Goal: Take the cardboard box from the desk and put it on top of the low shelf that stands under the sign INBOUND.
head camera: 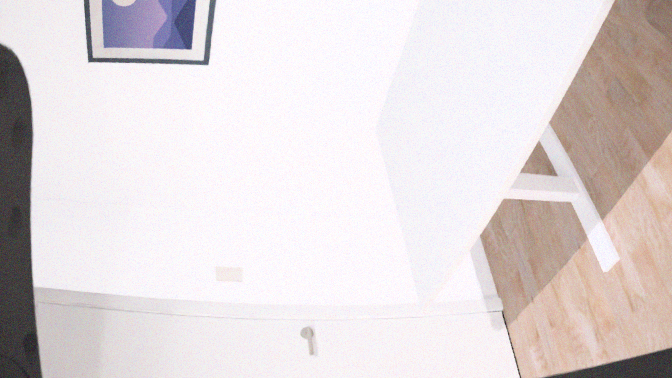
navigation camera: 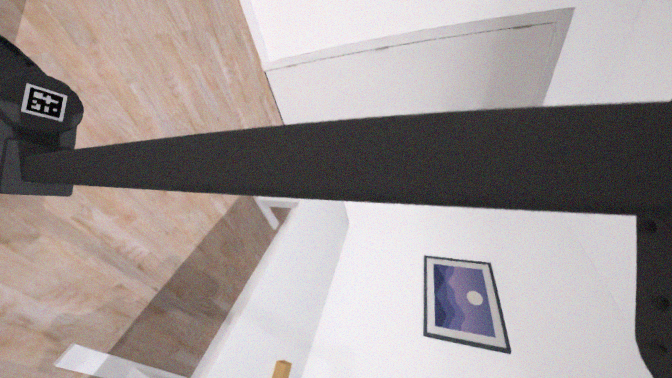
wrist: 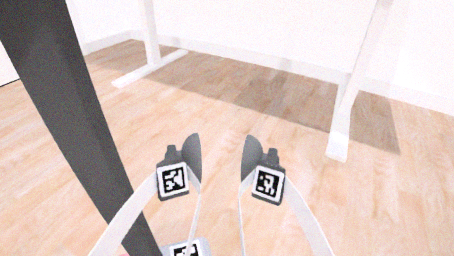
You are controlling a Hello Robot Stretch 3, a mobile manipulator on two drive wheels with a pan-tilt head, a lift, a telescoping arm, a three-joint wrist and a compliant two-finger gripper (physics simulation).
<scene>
I see my gripper [wrist: 222, 151], a white desk [head camera: 471, 96], a framed picture [navigation camera: 461, 303] and a white door [head camera: 72, 326].
The white desk is seen too in the navigation camera view [navigation camera: 278, 319]. The white door is seen too in the navigation camera view [navigation camera: 508, 62].
</scene>
